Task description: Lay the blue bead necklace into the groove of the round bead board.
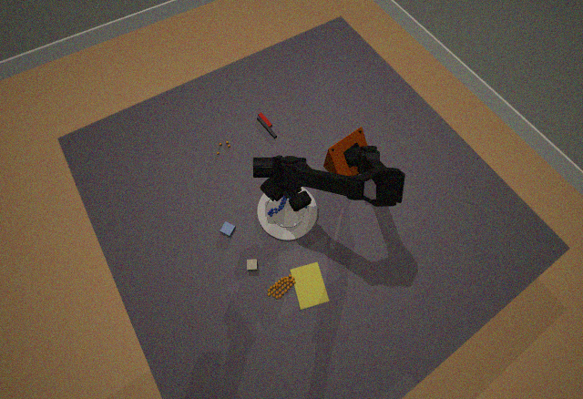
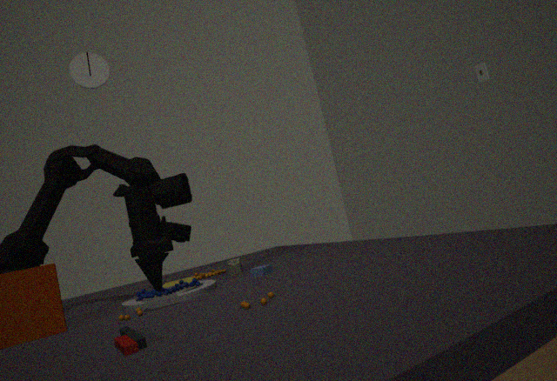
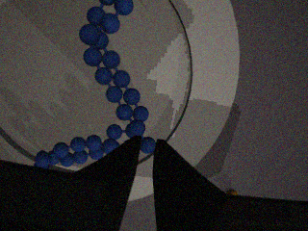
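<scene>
The round white bead board lies 50 mm to the left of my gripper tip, 30 mm ahead of it and 20 mm below it. The rest, counted from my gripper tip: cream cube 230 mm ahead, 120 mm to the left, 10 mm below; grey tool 280 mm to the right, 120 mm behind, 20 mm below; light blue cube 230 mm ahead, 20 mm to the right, 20 mm below.
</scene>
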